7 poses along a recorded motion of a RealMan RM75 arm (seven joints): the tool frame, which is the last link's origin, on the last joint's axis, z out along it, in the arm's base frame.
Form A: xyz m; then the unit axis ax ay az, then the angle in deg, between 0 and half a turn.
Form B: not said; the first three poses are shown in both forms.
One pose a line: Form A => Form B
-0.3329 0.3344 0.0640 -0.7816 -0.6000 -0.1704 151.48 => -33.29 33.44 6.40 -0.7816 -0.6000 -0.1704 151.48
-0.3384 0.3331 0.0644 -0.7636 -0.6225 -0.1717 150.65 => -33.84 33.31 6.44 -0.7636 -0.6225 -0.1717 150.65
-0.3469 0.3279 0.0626 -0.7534 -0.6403 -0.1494 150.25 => -34.69 32.79 6.26 -0.7534 -0.6403 -0.1494 150.25
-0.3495 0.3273 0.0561 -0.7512 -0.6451 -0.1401 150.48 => -34.95 32.73 5.61 -0.7512 -0.6451 -0.1401 150.48
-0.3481 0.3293 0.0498 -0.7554 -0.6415 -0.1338 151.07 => -34.81 32.93 4.98 -0.7554 -0.6415 -0.1338 151.07
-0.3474 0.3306 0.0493 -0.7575 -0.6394 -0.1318 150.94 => -34.74 33.06 4.93 -0.7575 -0.6394 -0.1318 150.94
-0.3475 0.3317 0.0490 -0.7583 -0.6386 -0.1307 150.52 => -34.75 33.17 4.90 -0.7583 -0.6386 -0.1307 150.52
